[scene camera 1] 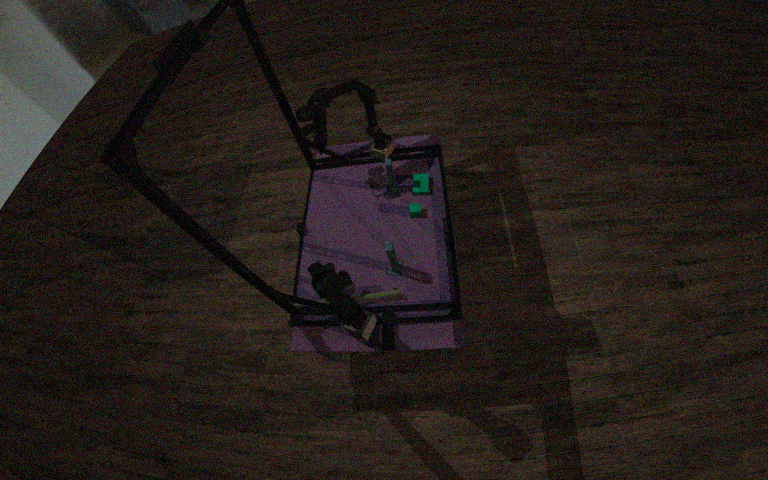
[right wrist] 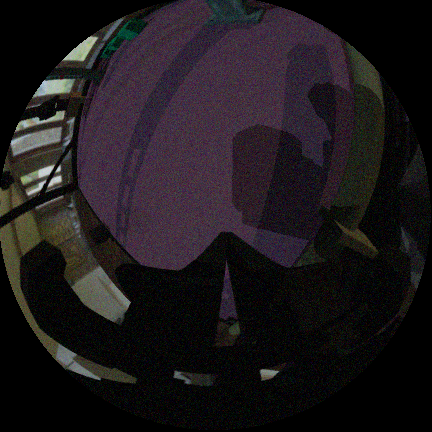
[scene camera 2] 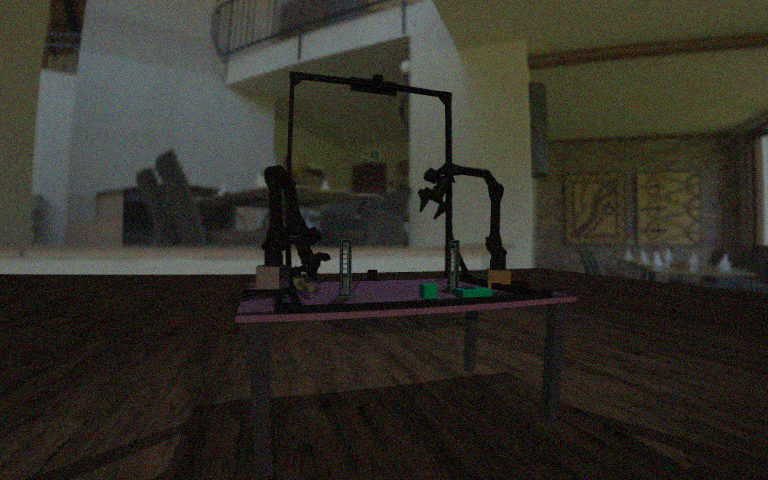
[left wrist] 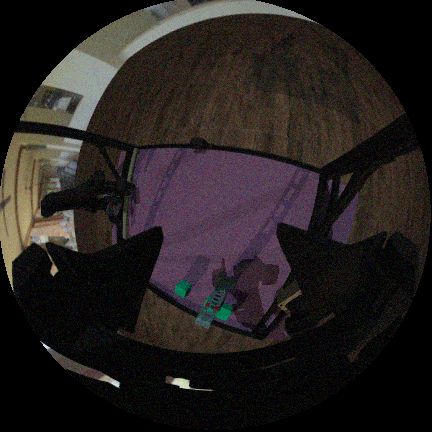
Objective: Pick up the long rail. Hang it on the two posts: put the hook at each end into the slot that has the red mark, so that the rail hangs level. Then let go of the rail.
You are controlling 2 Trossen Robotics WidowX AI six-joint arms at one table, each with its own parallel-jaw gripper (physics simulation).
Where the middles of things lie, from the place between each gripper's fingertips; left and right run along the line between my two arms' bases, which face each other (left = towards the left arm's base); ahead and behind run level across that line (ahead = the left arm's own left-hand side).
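The long rail (right wrist: 340, 222) is 5 cm ahead of my right hand and 6 cm to the right of my right hand, and going by its middle, the long rail is nearer to my right hand than to my left hand.
My left hand, for its part, is 59 cm to the left of the long rail, 31 cm above the long rail and 13 cm short of the long rail.
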